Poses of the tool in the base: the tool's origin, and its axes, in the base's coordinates. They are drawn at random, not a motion.
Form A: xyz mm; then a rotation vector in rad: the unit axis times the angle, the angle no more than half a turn.
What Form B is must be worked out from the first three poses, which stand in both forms.
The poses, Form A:
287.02 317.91 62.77 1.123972 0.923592 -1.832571
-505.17 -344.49 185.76 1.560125 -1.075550 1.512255
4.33 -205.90 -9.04 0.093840 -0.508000 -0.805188
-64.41 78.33 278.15 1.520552 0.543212 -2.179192
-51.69 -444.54 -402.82 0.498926 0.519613 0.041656
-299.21 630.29 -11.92 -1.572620 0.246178 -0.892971
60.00 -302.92 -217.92 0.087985 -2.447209 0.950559
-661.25 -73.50 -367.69 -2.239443 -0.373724 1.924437
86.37 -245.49 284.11 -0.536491 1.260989 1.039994
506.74 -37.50 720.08 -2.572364 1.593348 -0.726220
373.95 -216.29 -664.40 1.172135 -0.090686 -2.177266
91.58 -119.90 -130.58 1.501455 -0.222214 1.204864
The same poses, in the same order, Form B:
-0.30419 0.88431 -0.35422 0.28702; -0.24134 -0.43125 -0.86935 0.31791; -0.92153 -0.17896 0.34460 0.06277; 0 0 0 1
-0.02746 -0.91062 0.41233 -0.50517; -0.09066 -0.40851 -0.90824 -0.34449; 0.99550 -0.06232 -0.07134 0.18576; 0 0 0 1
0.58033 0.66580 -0.46897 0.00433; -0.70994 0.69574 0.10922 -0.20590; 0.39900 0.26956 0.87644 -0.00904; 0 0 0 1
-0.30913 0.54888 -0.77664 -0.06441; -0.12012 -0.83263 -0.54064 0.07833; -0.94340 -0.07384 0.32333 0.27815; 0 0 0 1
0.86993 0.08596 0.48563 -0.05169; 0.16223 0.88001 -0.44638 -0.44454; -0.46573 0.46711 0.75160 -0.40282; 0 0 0 1
0.67762 0.32806 0.65818 -0.29921; -0.61898 -0.22884 0.75133 0.63029; 0.39710 -0.91652 0.04800 -0.01192; 0 0 0 1
-0.86830 -0.23653 -0.43601 0.06000; 0.11980 0.75298 -0.64705 -0.30292; 0.48135 -0.61407 -0.62547 -0.21792; 0 0 0 1
0.13822 0.08127 -0.98706 -0.66125; 0.29408 -0.95505 -0.03745 -0.07350; -0.94573 -0.28510 -0.15590 -0.36769; 0 0 0 1
-0.03723 -0.86043 0.50821 0.08637; 0.33515 0.46835 0.81751 -0.24549; -0.94143 0.20076 0.27094 0.28411; 0 0 0 1
0.36685 -0.83941 0.40102 0.50674; -0.85332 -0.47531 -0.21431 -0.03750; 0.37050 -0.26358 -0.89065 0.72008; 0 0 0 1
-0.38488 0.51349 -0.76694 0.37395; -0.57549 -0.78316 -0.23554 -0.21629; -0.72158 0.35071 0.59693 -0.66440; 0 0 0 1
0.45683 -0.70104 0.54758 0.09158; 0.45958 -0.34104 -0.82004 -0.11990; 0.76163 0.62628 0.16639 -0.13058; 0 0 0 1

